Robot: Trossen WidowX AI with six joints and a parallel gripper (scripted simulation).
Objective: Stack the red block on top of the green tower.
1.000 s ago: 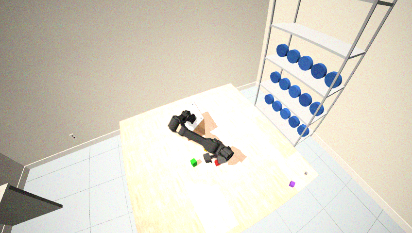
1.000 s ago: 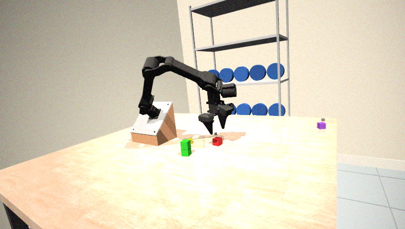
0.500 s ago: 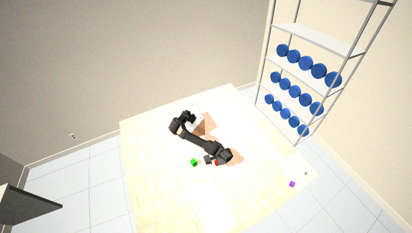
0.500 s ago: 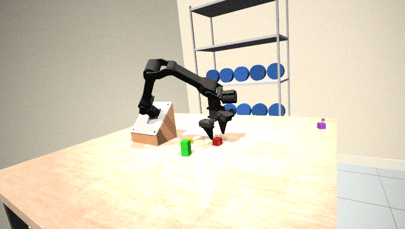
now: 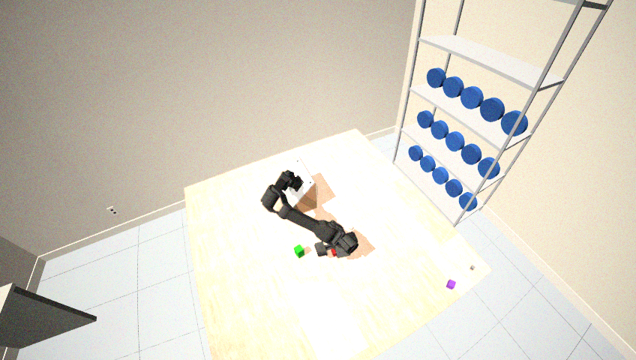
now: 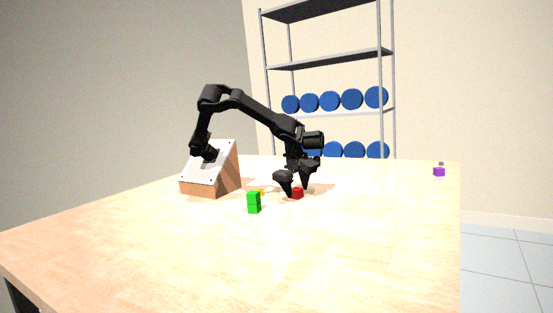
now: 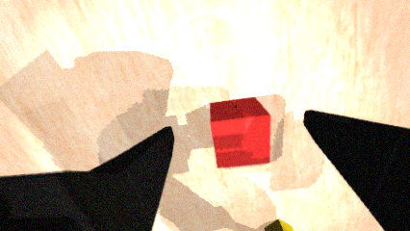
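Now: gripper tip right at the red block. Round my gripper tip: purple cube: 430 mm ahead, 350 mm to the left; then small grey cube: 440 mm ahead, 510 mm to the left, 10 mm below; then small yellow block: 150 mm behind, 10 mm to the right.
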